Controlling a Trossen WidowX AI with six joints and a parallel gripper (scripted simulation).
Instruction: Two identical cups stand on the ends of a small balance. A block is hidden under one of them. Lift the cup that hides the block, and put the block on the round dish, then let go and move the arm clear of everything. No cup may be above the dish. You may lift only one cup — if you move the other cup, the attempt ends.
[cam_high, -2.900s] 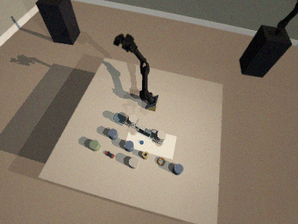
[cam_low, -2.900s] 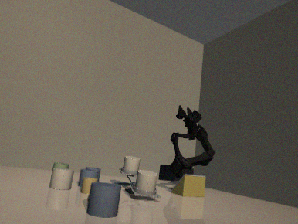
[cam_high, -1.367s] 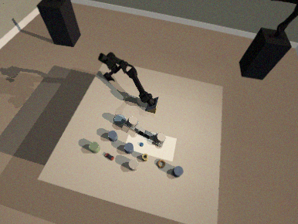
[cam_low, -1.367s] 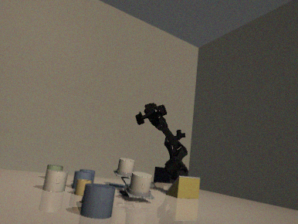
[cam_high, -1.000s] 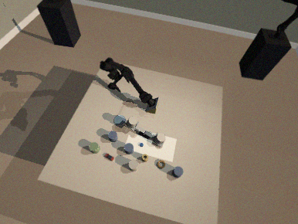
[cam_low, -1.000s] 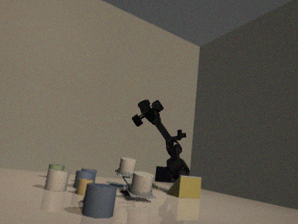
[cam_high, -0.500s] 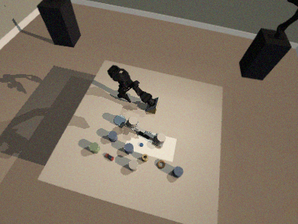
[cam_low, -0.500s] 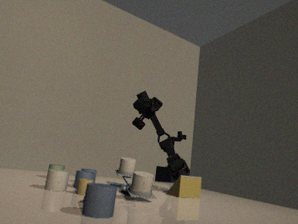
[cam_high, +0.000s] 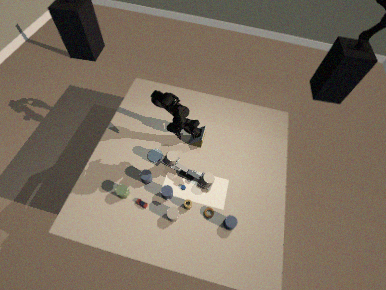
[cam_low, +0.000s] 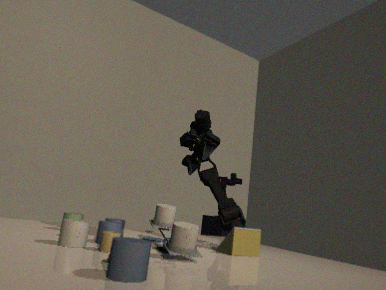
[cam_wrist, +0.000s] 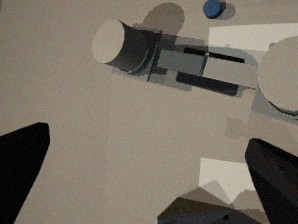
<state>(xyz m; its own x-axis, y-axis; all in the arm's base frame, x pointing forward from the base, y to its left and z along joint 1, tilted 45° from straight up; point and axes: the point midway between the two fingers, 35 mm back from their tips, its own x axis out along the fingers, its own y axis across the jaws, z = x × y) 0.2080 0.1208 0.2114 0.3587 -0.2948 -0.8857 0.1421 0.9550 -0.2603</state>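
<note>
Now: gripper tip 13 cm short of the pale blue-grey block, 16 cm to the right of it and 24 cm above it. Also, from my gripper tip: balance (9 cm ahead, 3 cm to the left, 26 cm below); then blue block (19 cm ahead, 2 cm to the left, 27 cm below); then balance beam (9 cm ahead, 3 cm to the left, 24 cm below).
</note>
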